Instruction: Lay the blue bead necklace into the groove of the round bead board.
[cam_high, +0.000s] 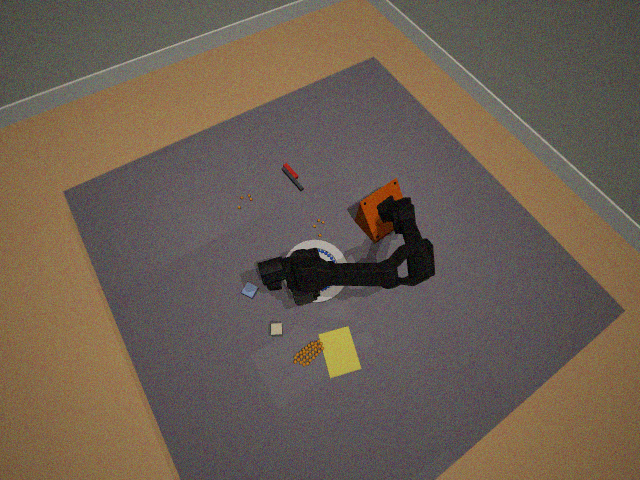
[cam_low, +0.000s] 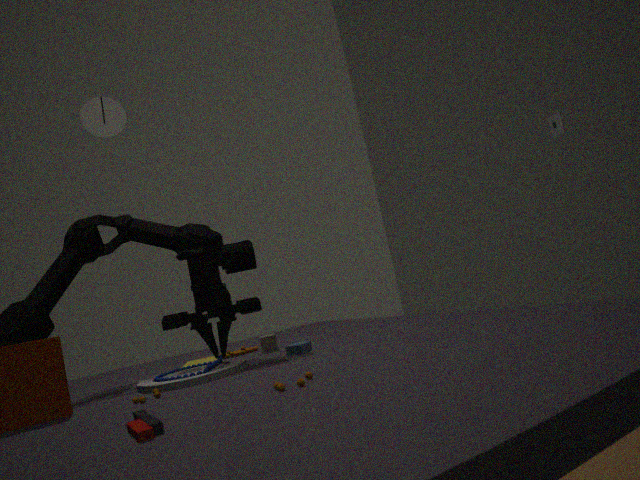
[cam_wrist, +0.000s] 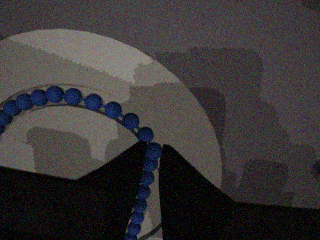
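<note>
Now: gripper tip 60 mm past the round white bead board, 10 mm to the left of it and 10 mm above it. Round my gripper tip: cream cube 130 mm ahead, 60 mm to the left; then yellow sheet 30 mm ahead, 220 mm to the left, 20 mm below; then light blue cube 130 mm ahead, 80 mm to the right, 10 mm below.
</note>
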